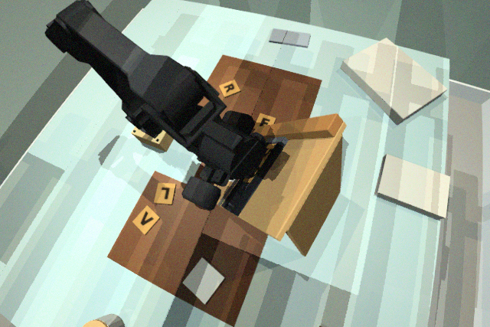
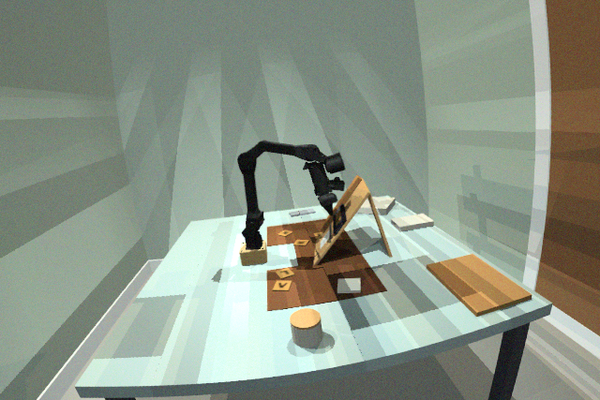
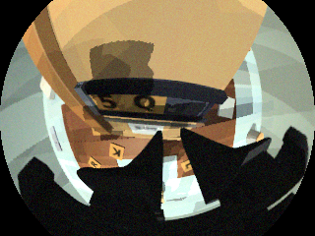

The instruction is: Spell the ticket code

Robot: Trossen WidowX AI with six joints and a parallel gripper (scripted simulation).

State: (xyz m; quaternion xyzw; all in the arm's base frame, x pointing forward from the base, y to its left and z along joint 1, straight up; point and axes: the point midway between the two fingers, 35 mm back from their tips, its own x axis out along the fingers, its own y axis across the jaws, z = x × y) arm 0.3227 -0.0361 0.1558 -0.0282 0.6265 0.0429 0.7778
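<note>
Right now my gripper tip is 3 cm short of the q tile, 3 cm to the right of it and 3 cm above it. From my gripper tip the other things lie so: white ticket (3 cm behind, 4 cm to the left, 12 cm below); s tile (4 cm ahead, 9 cm to the left, 3 cm below); brown mat (13 cm behind, 6 cm to the left, 18 cm below).
</note>
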